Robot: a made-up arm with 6 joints. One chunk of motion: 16 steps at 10 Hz.
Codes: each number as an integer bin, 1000 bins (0 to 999) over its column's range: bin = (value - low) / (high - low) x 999, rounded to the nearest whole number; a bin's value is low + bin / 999 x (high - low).
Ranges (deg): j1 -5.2..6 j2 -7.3..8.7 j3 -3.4..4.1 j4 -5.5..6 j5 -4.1..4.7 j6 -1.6..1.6
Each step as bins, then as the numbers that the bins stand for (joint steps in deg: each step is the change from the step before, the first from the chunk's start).
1 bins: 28 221 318 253 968 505
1 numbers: -4.886 -3.760 -1.013 -2.588 4.427 0.018
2 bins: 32 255 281 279 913 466
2 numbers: -4.841 -3.216 -1.290 -2.288 3.942 -0.107
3 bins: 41 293 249 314 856 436
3 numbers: -4.740 -2.607 -1.531 -1.885 3.440 -0.203
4 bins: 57 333 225 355 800 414
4 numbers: -4.561 -1.967 -1.711 -1.413 2.947 -0.274
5 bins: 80 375 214 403 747 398
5 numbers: -4.303 -1.294 -1.793 -0.861 2.480 -0.325
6 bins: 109 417 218 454 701 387
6 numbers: -3.978 -0.621 -1.763 -0.274 2.075 -0.360
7 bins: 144 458 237 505 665 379
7 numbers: -3.586 0.035 -1.621 0.313 1.758 -0.386
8 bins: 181 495 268 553 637 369
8 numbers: -3.171 0.628 -1.388 0.866 1.511 -0.418
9 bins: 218 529 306 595 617 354
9 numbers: -2.756 1.172 -1.103 1.349 1.335 -0.466
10 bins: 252 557 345 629 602 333
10 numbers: -2.375 1.621 -0.810 1.741 1.203 -0.533
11 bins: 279 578 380 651 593 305
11 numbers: -2.072 1.957 -0.547 1.994 1.124 -0.623
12 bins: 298 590 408 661 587 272
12 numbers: -1.859 2.149 -0.337 2.109 1.071 -0.729
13 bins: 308 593 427 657 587 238
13 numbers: -1.747 2.197 -0.194 2.063 1.071 -0.838
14 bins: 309 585 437 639 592 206
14 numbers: -1.736 2.069 -0.119 1.856 1.115 -0.940
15 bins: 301 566 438 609 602 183
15 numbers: -1.825 1.765 -0.112 1.511 1.203 -1.014
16 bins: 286 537 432 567 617 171
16 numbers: -1.994 1.301 -0.157 1.027 1.335 -1.052
